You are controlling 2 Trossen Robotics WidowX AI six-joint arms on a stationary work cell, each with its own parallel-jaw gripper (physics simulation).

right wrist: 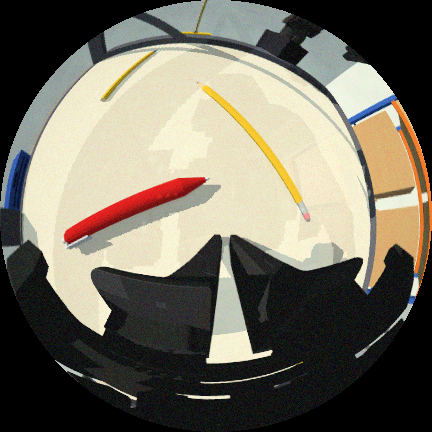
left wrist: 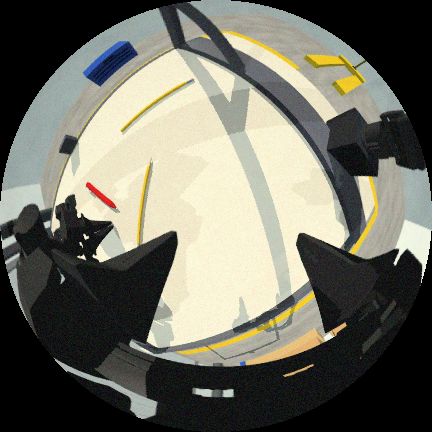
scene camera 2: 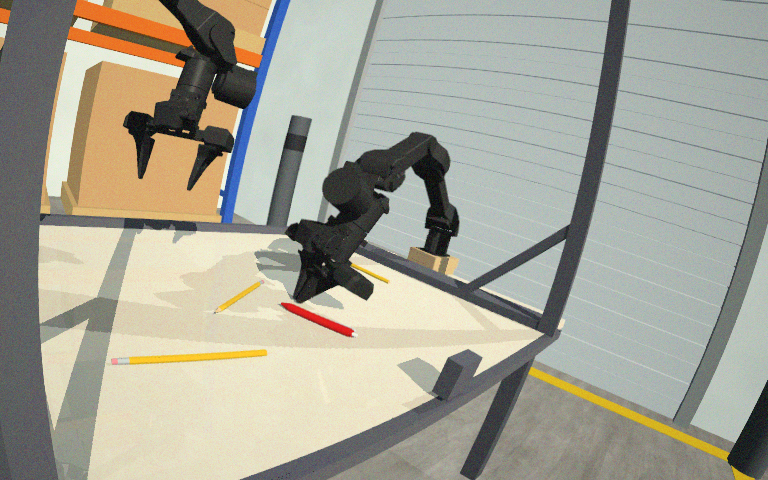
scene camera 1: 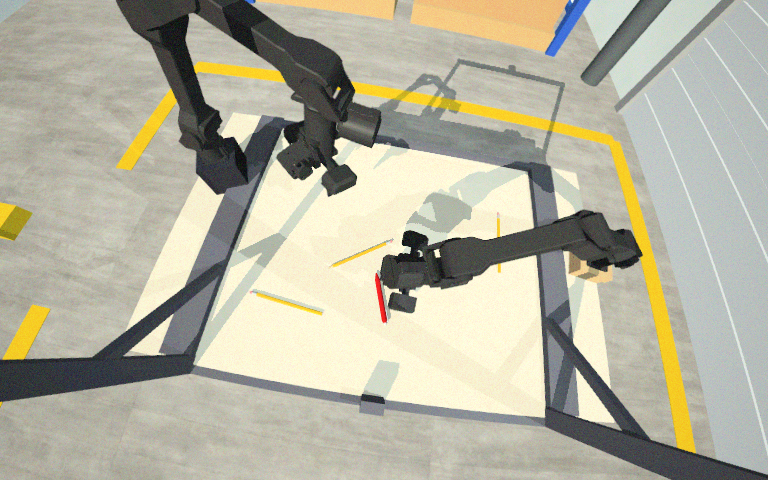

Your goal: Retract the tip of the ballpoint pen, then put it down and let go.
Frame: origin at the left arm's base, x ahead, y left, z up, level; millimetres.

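Seen in the pictures: left gripper, fingertip midpoint: (left wrist: 240,238) (scene camera 2: 163,184) (scene camera 1: 318,182); right gripper, fingertip midpoint: (right wrist: 224,240) (left wrist: 111,224) (scene camera 2: 296,300); left arm's base at its link origin: (left wrist: 368,140) (scene camera 1: 215,153); right arm's base at its link origin: (scene camera 2: 435,252).
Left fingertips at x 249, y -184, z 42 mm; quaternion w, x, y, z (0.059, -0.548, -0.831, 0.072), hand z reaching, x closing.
Offsets run from my left fingertips to a thing's top centre.
The red ballpoint pen {dx +85, dy -272, dz -134 mm} (scene camera 1: 381,298) (scene camera 2: 318,319) (left wrist: 101,195) (right wrist: 135,204) lies on the table top. In the right wrist view a small grey point sticks out of its tapered end, and a strip of its pale clip shows beneath its other end. My right gripper (scene camera 2: 297,298) (right wrist: 224,240) is shut low beside the pen's tapered end. A sliver of table shows between its fingers, and the pen lies outside them. My left gripper (scene camera 2: 165,182) (left wrist: 240,238) is open and empty, high above the table, away from the pen.
A yellow pencil {dx +62, dy -147, dz -139 mm} (scene camera 1: 362,253) (scene camera 2: 240,297) (left wrist: 144,200) (right wrist: 260,142) lies near the pen. A second pencil {dx -146, dy -224, dz -141 mm} (scene camera 1: 287,302) (scene camera 2: 189,357) lies farther left, and a third {dx +459, dy -209, dz -141 mm} (scene camera 1: 498,237) (scene camera 2: 370,273) lies by the right arm. A dark frame (scene camera 1: 283,386) edges the table.
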